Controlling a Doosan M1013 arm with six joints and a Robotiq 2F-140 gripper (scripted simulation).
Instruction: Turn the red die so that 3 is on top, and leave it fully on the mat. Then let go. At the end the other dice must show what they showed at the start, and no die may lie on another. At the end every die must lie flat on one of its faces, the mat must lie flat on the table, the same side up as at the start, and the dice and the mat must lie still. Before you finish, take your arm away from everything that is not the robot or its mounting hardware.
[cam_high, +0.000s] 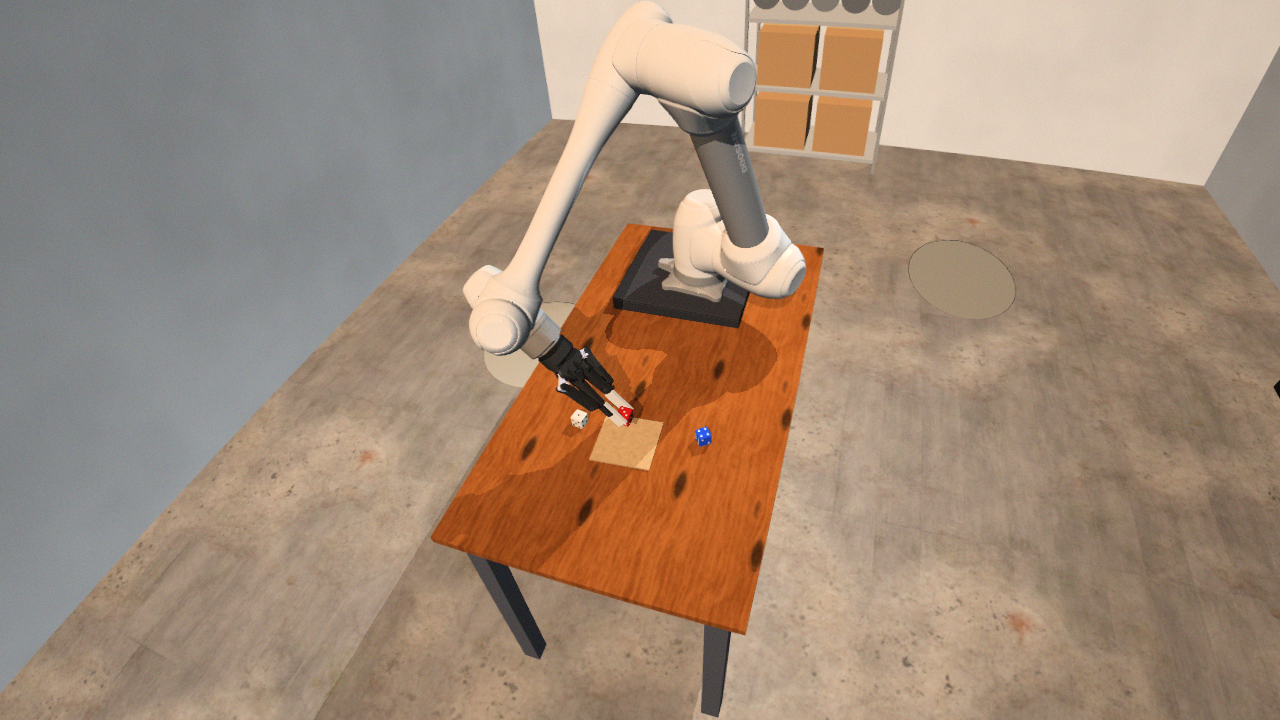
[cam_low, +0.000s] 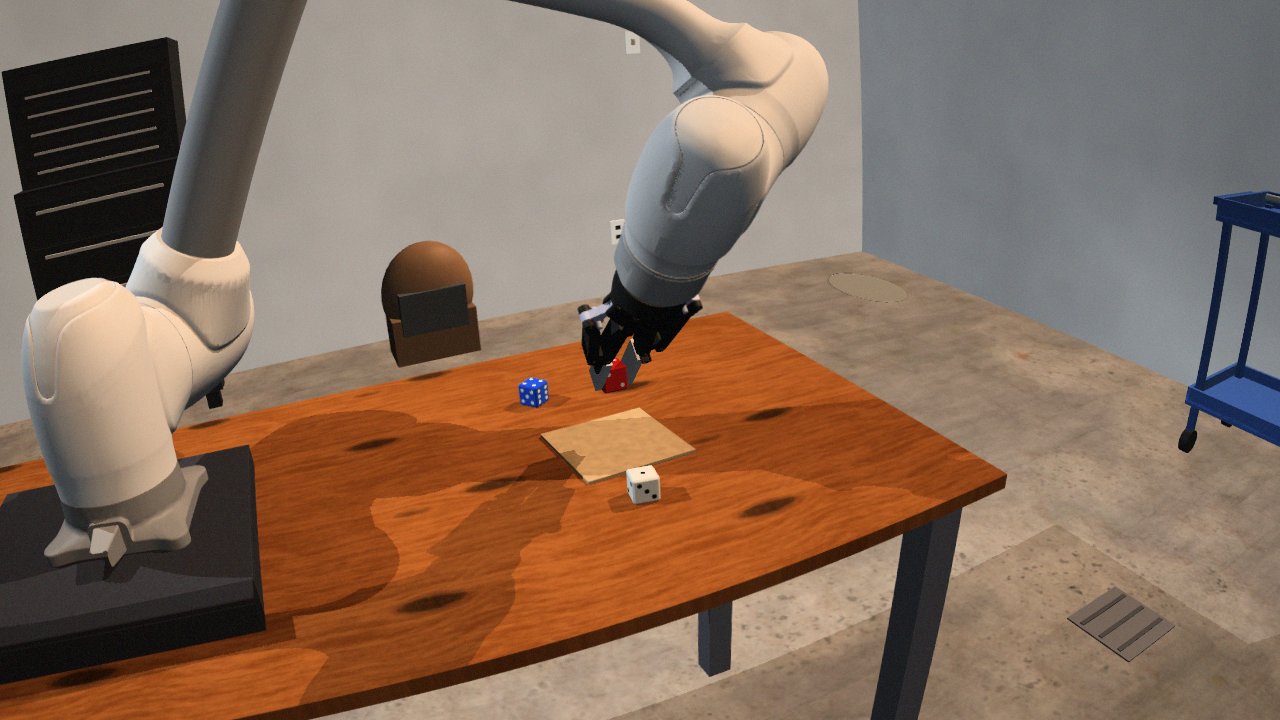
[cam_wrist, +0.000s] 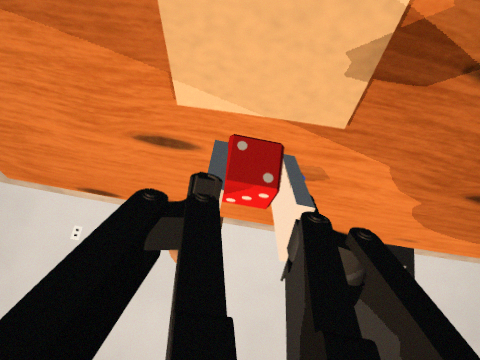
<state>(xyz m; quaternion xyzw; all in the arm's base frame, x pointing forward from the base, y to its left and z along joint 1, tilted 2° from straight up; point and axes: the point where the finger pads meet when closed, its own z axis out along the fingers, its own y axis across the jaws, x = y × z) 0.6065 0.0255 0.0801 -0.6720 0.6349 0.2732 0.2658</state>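
Now: hand 2 cm to the right of the red die and 2 cm above it. Round my hand: tan mat 11 cm below, 2 cm to the left; white die 11 cm to the right, 10 cm below, 1 cm behind; blue die 18 cm to the left, 10 cm below, 7 cm behind.
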